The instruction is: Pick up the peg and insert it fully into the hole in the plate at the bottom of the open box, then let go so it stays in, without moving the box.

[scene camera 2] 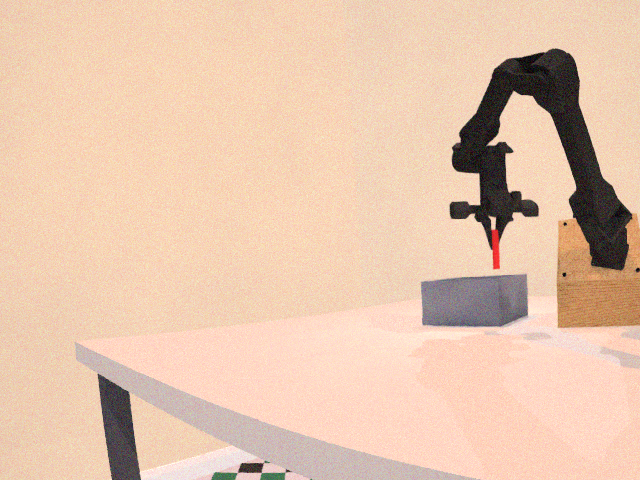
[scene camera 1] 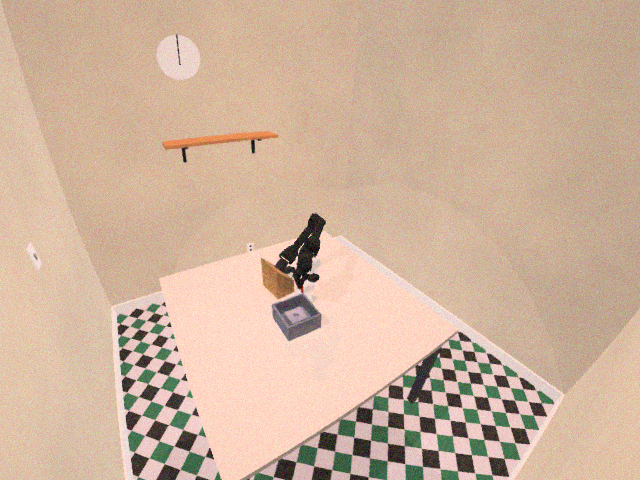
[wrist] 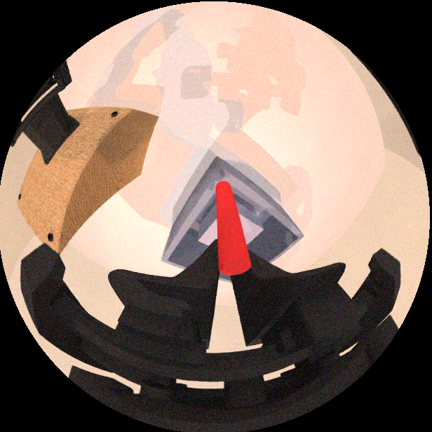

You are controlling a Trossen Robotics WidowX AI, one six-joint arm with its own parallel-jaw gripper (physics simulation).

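Where they show: gripper, fingertip midpoint: (scene camera 2: 493,249) (scene camera 1: 299,288); arm's base, origin of the base link: (scene camera 2: 610,255) (scene camera 1: 278,268).
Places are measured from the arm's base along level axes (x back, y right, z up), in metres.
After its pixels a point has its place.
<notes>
A red peg (scene camera 1: 302,289) @(z 0.010, x -0.240, y -0.039 m) (scene camera 2: 496,254) @(z 0.018, x -0.229, y -0.044 m) (wrist: 231,220) hangs nearly upright, tilted slightly in scene camera 2. My gripper (scene camera 1: 300,284) @(z 0.030, x -0.249, y -0.014 m) (scene camera 2: 494,244) @(z 0.030, x -0.249, y -0.014 m) (wrist: 223,244) is shut on its upper part. The peg's lower end is above the rim of the open grey box (scene camera 1: 305,328) @(z -0.083, x -0.418, y 0.034 m) (scene camera 2: 460,303) @(z -0.080, x -0.315, y -0.056 m) (wrist: 280,236) in scene camera 2. In the wrist view that end overlaps the box's interior near its upper corner. The pale plate (scene camera 1: 287,312) @(z -0.070, x -0.288, y 0.073 m) (wrist: 209,235) lies at the box's bottom. Its hole (scene camera 1: 296,314) @(z -0.079, x -0.314, y 0.033 m) shows in scene camera 1 and is hidden in the wrist view behind the peg and fingers.
A wooden block with a slanted face (scene camera 1: 276,280) @(z 0.014, x -0.113, y 0.058 m) (scene camera 2: 594,304) @(z -0.087, x -0.026, y -0.045 m) (wrist: 112,165) stands beside the arm's base, close to the box. The box and block stand on a pale table (scene camera 1: 248,382) @(z -0.128, x -0.549, y 0.379 m) (scene camera 2: 310,366) @(z -0.128, x -0.307, y -0.482 m) (wrist: 345,145). An orange shelf (scene camera 1: 219,139) is on the wall.
</notes>
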